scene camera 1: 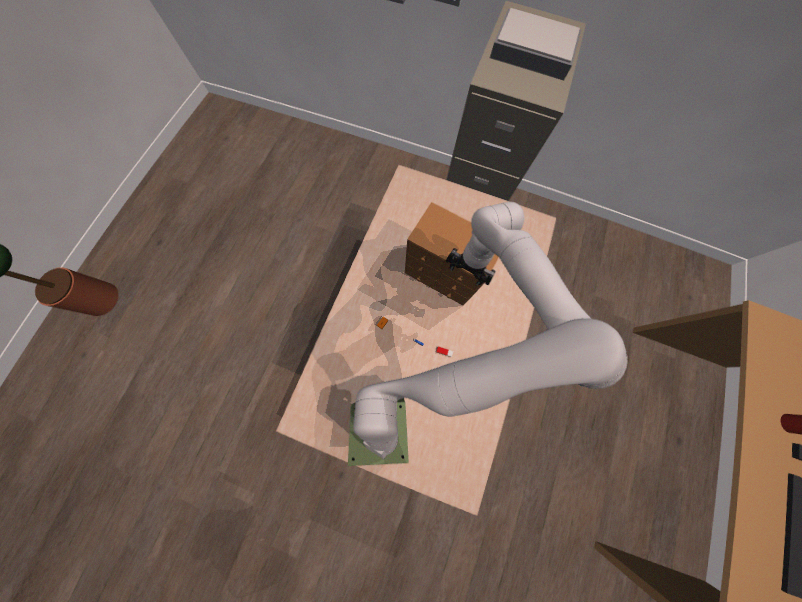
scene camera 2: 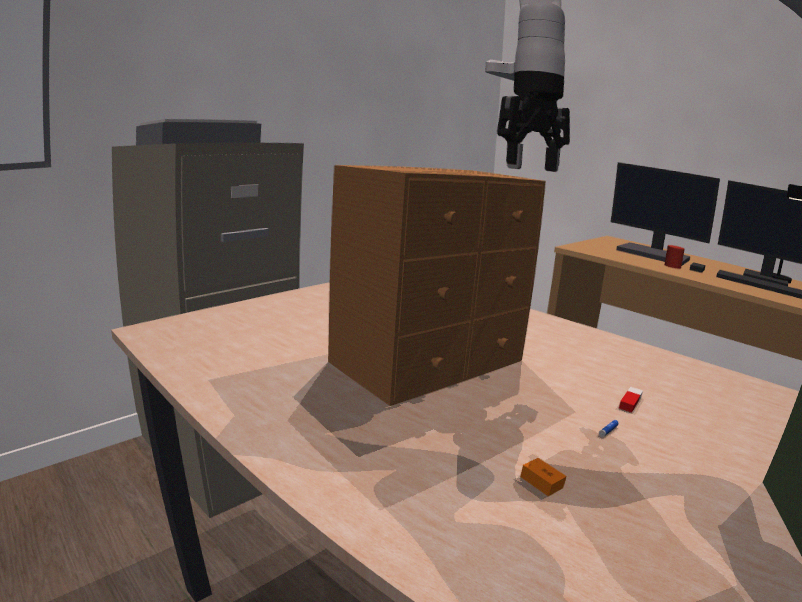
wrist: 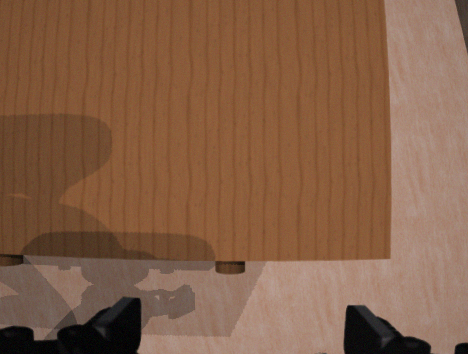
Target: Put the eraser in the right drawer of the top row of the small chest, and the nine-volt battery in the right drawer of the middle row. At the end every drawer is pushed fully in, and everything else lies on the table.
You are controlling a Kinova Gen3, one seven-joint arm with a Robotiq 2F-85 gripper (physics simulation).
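Frame: origin at the arm's base, x ahead, y left, z up, level; millimetres.
Seen in the pictures: gripper, fingertip midpoint: (scene camera 1: 464, 275) (scene camera 2: 533, 170) (wrist: 242, 325).
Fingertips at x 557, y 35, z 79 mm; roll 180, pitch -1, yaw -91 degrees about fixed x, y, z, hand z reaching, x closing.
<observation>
Pixels of each thing's middle, then the offset from my fingertips to it. "pt": a spot on its surface instead. Level surfaces: height alone.
- brown small chest, body centre: (wrist: 151, 126) (scene camera 2: 437, 270) (scene camera 1: 449, 259) dx +108, dy +80, dz -176 mm
- top right drawer's knob, surface spot: (wrist: 230, 268) (scene camera 2: 522, 210) pt dx +9, dy +6, dz -65 mm
- white eraser, body centre: (scene camera 2: 631, 399) (scene camera 1: 444, 351) dx -191, dy -94, dz -329 mm
- orange nine-volt battery, body centre: (scene camera 2: 542, 476) (scene camera 1: 382, 322) dx -221, dy +189, dz -327 mm
- small blue cylinder, body centre: (scene camera 2: 608, 428) (scene camera 1: 418, 342) dx -213, dy +18, dz -331 mm
- table, surface height: dz -336 mm
The brown small chest (scene camera 1: 440, 223) (scene camera 2: 362, 278) (wrist: 280, 130) stands upright on the table, its six drawers flush in the front. The top right drawer's knob (scene camera 2: 516, 214) (wrist: 230, 268) shows below the chest's front edge in the wrist view. My gripper (scene camera 1: 470, 267) (scene camera 2: 533, 162) (wrist: 242, 325) is open and empty, pointing down at the chest's right front, with its fingertips a little above chest-top height. In the wrist view the knob lies between the fingers sideways. The red and white eraser (scene camera 1: 443, 351) (scene camera 2: 629, 400) and the orange nine-volt battery (scene camera 1: 382, 322) (scene camera 2: 542, 476) lie on the table before the chest.
A small blue cylinder (scene camera 1: 418, 342) (scene camera 2: 608, 427) lies on the table (scene camera 1: 479, 466) (scene camera 2: 272, 317) between eraser and nine-volt battery. The arm's green base plate (scene camera 1: 400, 447) is at the table's near end. A grey filing cabinet (scene camera 1: 505, 142) (scene camera 2: 239, 213) stands behind the table.
</observation>
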